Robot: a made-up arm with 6 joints. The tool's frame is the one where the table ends. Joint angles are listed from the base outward.
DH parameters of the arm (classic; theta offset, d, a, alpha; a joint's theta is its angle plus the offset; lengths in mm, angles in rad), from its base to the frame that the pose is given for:
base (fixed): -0.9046 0 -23.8 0
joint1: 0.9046 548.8 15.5 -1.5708
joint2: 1.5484 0 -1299.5 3.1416
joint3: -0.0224 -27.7 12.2 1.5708
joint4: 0 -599.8 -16.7 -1.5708
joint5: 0 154 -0.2 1.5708
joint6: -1.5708 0.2 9 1.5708
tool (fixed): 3.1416 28.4 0 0
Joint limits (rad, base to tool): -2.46..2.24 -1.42..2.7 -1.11..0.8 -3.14..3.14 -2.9..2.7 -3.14..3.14
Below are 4 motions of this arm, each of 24 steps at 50 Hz.
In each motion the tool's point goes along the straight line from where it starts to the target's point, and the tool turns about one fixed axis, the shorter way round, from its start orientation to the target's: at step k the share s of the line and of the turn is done. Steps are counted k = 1, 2, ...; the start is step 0. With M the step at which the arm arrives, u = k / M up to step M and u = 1 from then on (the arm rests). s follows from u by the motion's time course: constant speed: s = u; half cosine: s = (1 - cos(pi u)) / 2; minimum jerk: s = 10 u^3 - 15 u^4 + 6 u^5.
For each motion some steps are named. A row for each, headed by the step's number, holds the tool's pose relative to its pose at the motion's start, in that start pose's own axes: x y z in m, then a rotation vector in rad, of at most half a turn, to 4 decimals.
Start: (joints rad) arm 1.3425 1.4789 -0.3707 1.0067 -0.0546 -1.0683
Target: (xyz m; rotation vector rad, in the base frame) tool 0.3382 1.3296 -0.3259 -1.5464 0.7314 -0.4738
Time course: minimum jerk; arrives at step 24
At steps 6, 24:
6: -0.0015 0.0377 0.0191 0.0205 0.0467 0.0294
24: -0.0143 0.3638 0.1841 0.1977 0.4512 0.2844

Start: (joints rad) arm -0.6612 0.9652 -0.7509 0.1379 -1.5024 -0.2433
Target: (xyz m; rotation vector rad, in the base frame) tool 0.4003 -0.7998 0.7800 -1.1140 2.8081 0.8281
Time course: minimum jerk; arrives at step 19
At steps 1, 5, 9, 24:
1: 0.0003 0.0003 0.0000 -0.0006 -0.0007 0.0003
5: 0.0302 0.0254 -0.0027 -0.0492 -0.0596 0.0272
9: 0.1153 0.0969 -0.0102 -0.1879 -0.2279 0.1040
24: 0.2558 0.2151 -0.0226 -0.4170 -0.5055 0.2308

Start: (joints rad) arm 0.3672 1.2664 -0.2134 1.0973 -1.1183 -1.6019
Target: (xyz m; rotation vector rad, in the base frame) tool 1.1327 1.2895 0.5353 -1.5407 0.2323 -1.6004
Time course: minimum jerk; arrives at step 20
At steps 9, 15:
9: -0.0753 -0.3050 -0.1237 0.2122 -0.0995 0.1372
15: -0.1659 -0.6719 -0.2725 0.4676 -0.2193 0.3023

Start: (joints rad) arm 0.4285 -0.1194 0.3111 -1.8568 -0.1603 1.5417
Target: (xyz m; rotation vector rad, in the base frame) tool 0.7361 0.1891 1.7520 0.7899 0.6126 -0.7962
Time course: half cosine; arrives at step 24
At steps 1, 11, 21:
1: 0.0014 0.0007 -0.0010 -0.0001 0.0027 -0.0005
11: 0.1438 0.0674 -0.1056 -0.0101 0.2765 -0.0500
21: 0.3183 0.1491 -0.2338 -0.0223 0.6117 -0.1107

